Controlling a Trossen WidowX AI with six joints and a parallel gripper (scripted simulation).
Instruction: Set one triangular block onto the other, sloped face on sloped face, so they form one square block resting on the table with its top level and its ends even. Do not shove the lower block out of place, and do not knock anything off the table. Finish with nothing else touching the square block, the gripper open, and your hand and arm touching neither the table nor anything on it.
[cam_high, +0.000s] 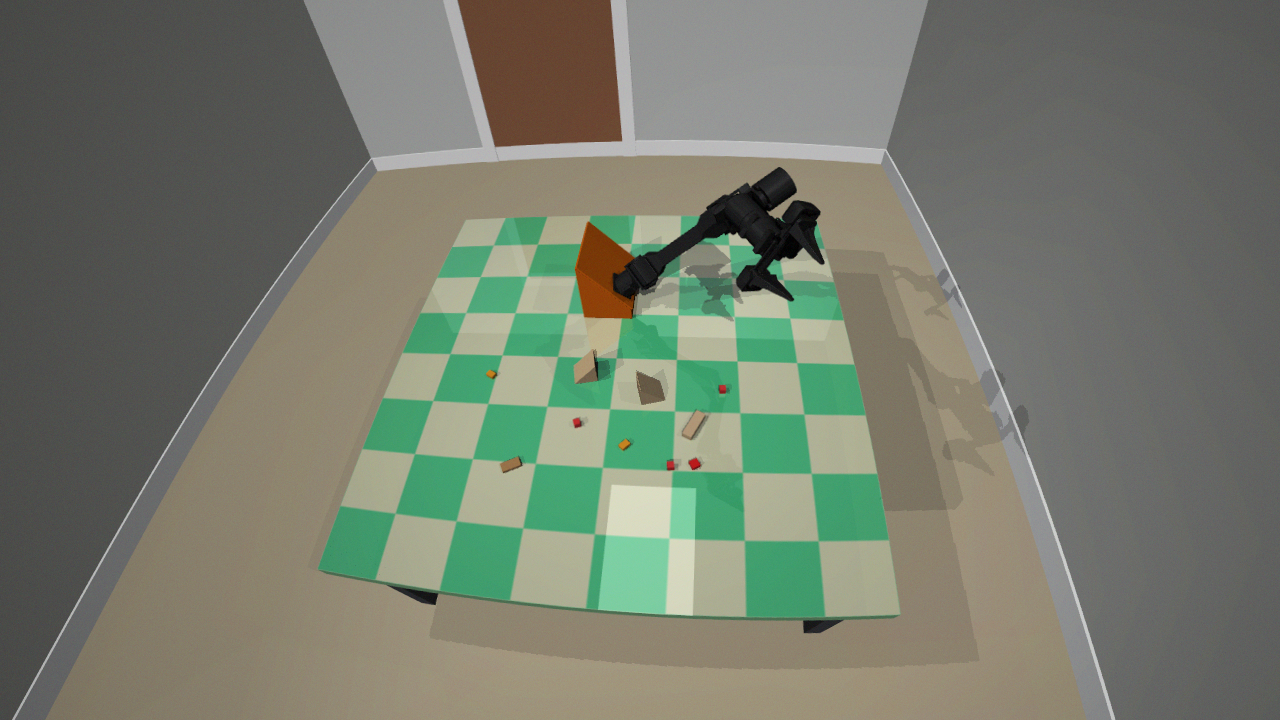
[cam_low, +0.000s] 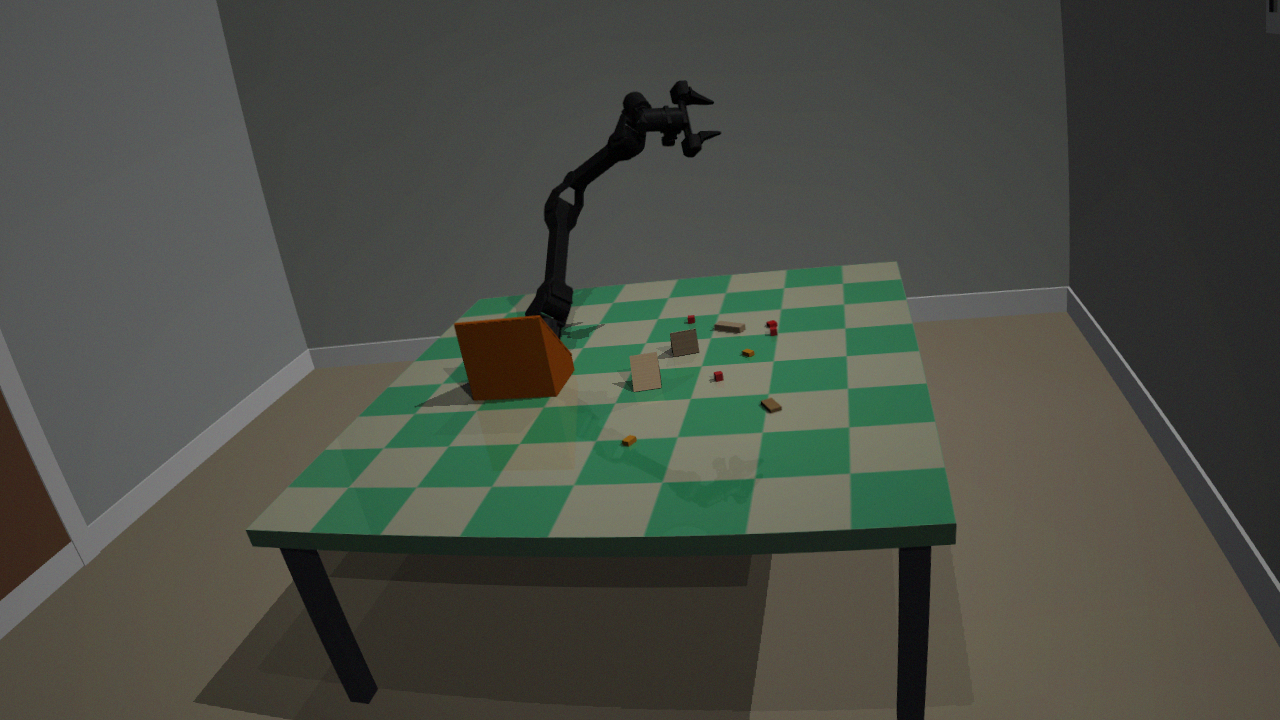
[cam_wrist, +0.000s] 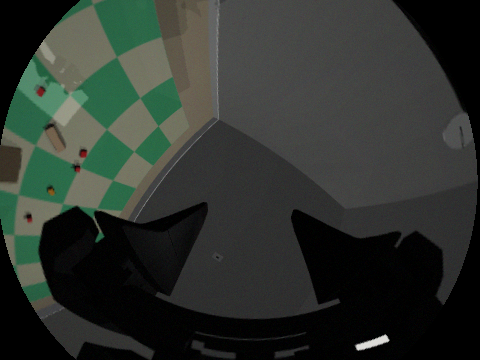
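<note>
The tan bar is 490 mm below my gripper tip, 170 mm to the right of it and 40 mm behind it. From my gripper tip the other things lie so: brown piece 610 mm to the right, 490 mm below, 30 mm ahead.
</note>
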